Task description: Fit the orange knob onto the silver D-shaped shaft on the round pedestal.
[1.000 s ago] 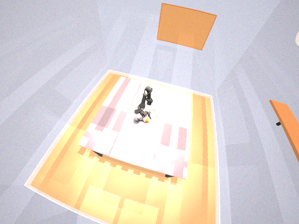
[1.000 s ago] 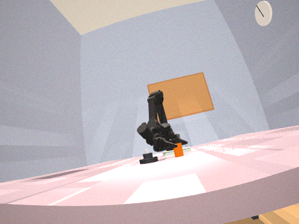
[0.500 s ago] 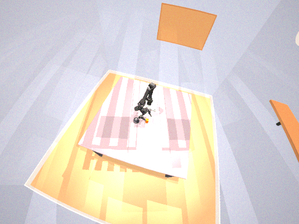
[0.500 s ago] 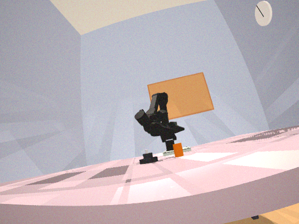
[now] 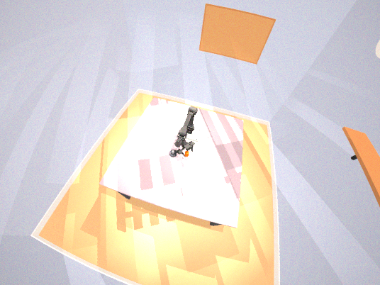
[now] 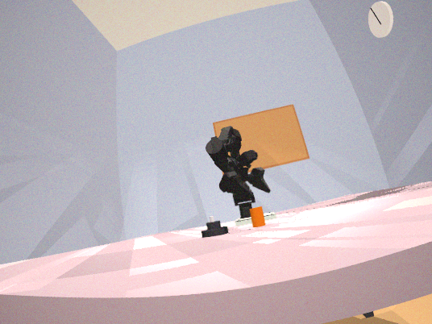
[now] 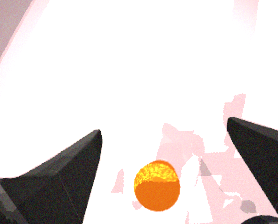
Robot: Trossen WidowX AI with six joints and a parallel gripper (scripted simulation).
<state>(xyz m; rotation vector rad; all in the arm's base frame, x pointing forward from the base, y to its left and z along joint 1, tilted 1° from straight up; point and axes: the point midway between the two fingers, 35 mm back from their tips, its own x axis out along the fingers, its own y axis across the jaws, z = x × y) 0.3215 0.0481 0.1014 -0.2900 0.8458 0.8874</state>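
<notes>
The orange knob is 40 mm behind my gripper tip, 30 mm to the right of it and 50 mm below it. Also, from my gripper tip: round pedestal: 10 mm behind, 170 mm to the right, 60 mm below.
</notes>
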